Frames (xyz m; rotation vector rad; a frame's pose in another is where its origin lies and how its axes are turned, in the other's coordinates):
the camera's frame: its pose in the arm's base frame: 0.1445 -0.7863 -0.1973 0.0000 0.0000 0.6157
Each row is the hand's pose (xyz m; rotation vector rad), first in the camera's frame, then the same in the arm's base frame.
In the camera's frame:
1: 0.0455 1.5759 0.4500 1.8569 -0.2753 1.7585
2: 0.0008 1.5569 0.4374 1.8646 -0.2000 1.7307
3: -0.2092 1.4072 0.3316 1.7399 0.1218 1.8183
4: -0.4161 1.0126 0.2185 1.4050 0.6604 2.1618
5: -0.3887 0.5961 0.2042 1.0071 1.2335 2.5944
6: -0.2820 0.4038 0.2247 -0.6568 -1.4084 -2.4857
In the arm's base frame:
1: -0.7285 0.5265 0.2527 2.0818 0.3374 2.1390
2: -0.7540 0.4852 0.2401 2.0604 0.4198 2.1127
3: -0.8390 0.2417 0.1343 1.8285 0.7255 2.2311
4: -0.7800 -0.2000 0.0212 -1.2954 -1.2002 -2.5680
5: -0.5171 -0.5241 0.0069 -0.5342 -1.3497 -2.2948
6: -0.3189 -0.6195 0.0274 -0.1746 -1.3508 -1.9941

